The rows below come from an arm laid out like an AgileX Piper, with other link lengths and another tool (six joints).
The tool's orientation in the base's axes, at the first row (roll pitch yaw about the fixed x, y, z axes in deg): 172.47 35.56 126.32
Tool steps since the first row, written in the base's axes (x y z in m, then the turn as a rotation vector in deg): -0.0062 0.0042 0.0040 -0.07 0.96 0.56; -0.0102 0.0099 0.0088 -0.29 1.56 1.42; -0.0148 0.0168 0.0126 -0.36 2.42 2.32; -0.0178 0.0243 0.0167 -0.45 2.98 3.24
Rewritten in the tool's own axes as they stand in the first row. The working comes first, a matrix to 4 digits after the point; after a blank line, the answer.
The tool's axes in the first row as the columns of a matrix, in the base's axes (used below as rounded here):
-0.4818 0.7536 0.4471
0.6555 0.6486 -0.3869
-0.5816 0.1066 -0.8065

0.0034 -0.0015 -0.0076 0.34 0.63 -0.85; 0.0063 -0.0003 -0.0155 0.34 0.94 -1.88; 0.0108 0.0011 -0.0233 0.41 1.55 -2.97; 0.0148 0.0041 -0.0308 0.29 1.94 -3.97
